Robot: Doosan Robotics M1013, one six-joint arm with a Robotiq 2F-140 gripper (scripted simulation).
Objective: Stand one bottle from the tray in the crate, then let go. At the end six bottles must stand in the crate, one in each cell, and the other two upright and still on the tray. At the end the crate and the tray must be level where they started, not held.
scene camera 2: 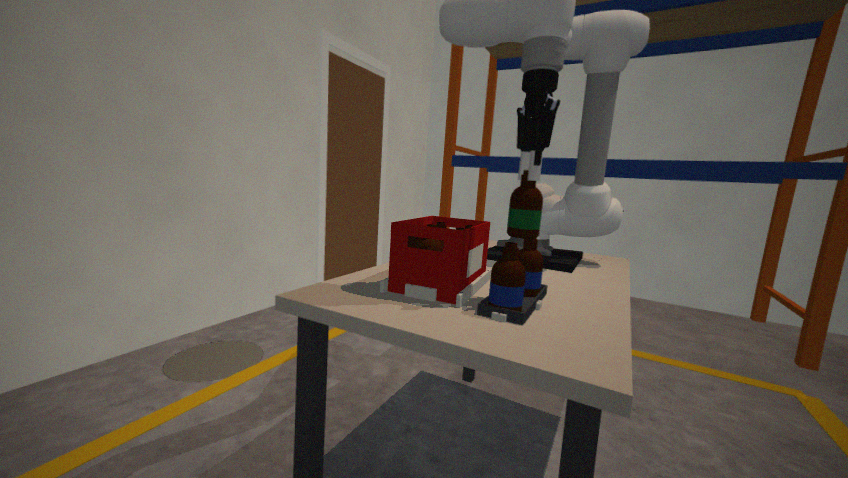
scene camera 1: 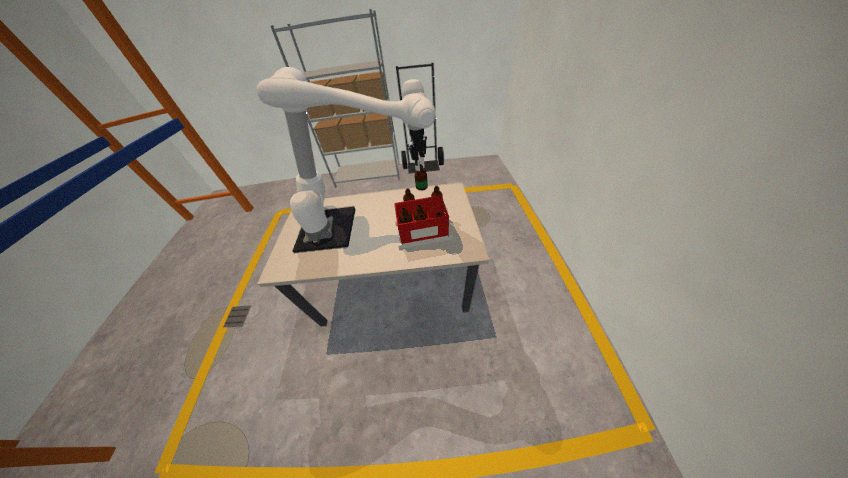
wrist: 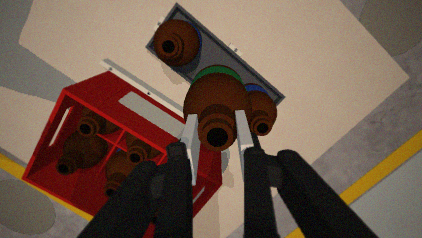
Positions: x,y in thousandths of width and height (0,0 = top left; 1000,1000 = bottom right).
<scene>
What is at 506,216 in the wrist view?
A tray.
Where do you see a tray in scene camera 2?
624,635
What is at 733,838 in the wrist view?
The gripper.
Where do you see a red crate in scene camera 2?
547,543
</scene>
